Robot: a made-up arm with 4 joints. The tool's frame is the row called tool. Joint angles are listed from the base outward. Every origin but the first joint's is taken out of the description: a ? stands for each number. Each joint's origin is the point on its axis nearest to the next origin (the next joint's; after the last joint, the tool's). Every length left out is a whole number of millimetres.
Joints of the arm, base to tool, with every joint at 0 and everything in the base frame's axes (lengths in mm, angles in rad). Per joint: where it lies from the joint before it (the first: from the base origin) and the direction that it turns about. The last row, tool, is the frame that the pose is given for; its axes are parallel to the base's.
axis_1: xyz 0 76 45 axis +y
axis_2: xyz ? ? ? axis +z
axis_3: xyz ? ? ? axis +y
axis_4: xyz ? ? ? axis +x
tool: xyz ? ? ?
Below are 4 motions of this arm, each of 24 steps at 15 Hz.
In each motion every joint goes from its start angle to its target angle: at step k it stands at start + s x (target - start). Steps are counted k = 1, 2, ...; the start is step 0. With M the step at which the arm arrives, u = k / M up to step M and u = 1 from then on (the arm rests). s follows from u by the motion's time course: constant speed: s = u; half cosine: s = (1 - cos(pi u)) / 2; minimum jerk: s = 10 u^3 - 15 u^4 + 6 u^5.
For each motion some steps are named. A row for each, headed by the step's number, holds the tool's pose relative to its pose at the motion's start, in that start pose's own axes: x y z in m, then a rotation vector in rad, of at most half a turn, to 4 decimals.
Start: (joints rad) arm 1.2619 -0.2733 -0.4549 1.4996
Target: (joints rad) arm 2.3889 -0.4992 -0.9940 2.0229
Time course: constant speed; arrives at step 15
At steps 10, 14, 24:
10: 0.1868 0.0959 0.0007 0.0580 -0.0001 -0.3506
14: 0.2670 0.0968 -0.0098 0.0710 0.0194 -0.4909
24: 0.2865 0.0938 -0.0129 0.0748 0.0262 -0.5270

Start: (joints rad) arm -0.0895 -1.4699 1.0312 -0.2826
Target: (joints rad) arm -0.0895 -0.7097 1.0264 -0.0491
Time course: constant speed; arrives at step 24
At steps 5, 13, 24:
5: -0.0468 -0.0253 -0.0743 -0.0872 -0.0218 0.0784
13: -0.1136 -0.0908 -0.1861 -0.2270 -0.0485 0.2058
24: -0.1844 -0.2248 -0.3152 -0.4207 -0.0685 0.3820

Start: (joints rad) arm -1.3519 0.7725 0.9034 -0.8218
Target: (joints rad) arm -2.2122 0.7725 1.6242 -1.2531
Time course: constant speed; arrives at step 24
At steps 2, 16, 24:
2: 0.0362 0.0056 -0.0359 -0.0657 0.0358 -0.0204
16: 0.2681 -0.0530 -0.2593 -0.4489 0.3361 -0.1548
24: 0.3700 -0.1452 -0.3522 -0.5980 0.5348 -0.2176

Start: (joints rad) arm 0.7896 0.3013 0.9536 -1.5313
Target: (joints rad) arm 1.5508 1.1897 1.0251 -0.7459
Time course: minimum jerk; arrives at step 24
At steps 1, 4, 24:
1: -0.0005 0.0001 -0.0001 0.0001 -0.0005 0.0006
4: -0.0247 0.0043 -0.0036 0.0070 -0.0235 0.0295
24: -0.6138 -0.2354 -0.2787 0.2890 -0.5569 0.9618

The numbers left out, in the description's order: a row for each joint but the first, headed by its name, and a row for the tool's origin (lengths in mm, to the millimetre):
axis_2: -98 0 -112
axis_3: -224 312 0
axis_4: 32 0 9
tool: 0 296 -5

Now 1 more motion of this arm.
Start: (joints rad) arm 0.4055 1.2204 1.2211 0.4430
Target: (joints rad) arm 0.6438 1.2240 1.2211 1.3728
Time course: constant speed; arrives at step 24
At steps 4, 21, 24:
4: -0.0244 0.0028 0.0514 0.1672 0.0294 0.0238
21: -0.0910 -0.0760 0.2462 0.8750 0.1922 0.0709
24: -0.0961 -0.1022 0.2715 0.9990 0.2262 0.0689

